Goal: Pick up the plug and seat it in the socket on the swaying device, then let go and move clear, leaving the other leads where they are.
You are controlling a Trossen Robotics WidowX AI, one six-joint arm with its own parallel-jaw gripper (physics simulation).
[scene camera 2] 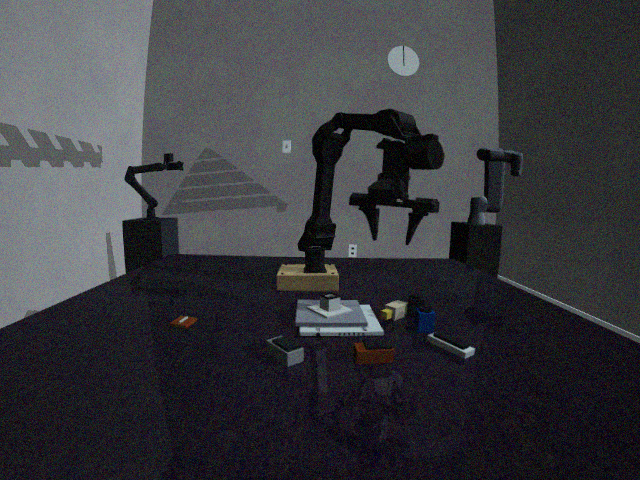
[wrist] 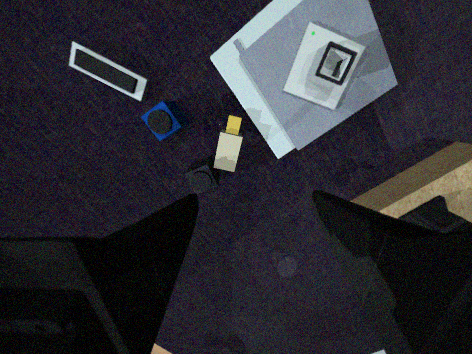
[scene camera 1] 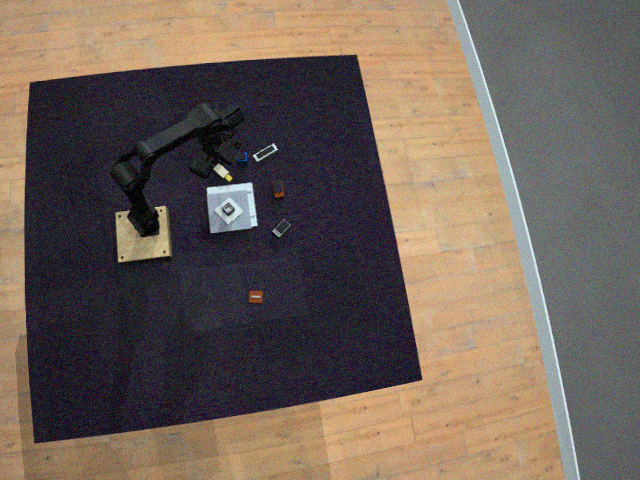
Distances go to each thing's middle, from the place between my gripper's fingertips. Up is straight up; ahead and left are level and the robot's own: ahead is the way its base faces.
The plug (wrist: 230,140) is 10 mm ahead of my hand, 20 mm to the left of it and 150 mm below it. The rest, counted from my hand: black block (wrist: 202,176) (70 mm to the left, 140 mm below); then device (scene camera 2: 329,311) (20 mm ahead, 130 mm to the right, 130 mm below); then blue block (wrist: 165,119) (90 mm ahead, 60 mm to the left, 140 mm below).
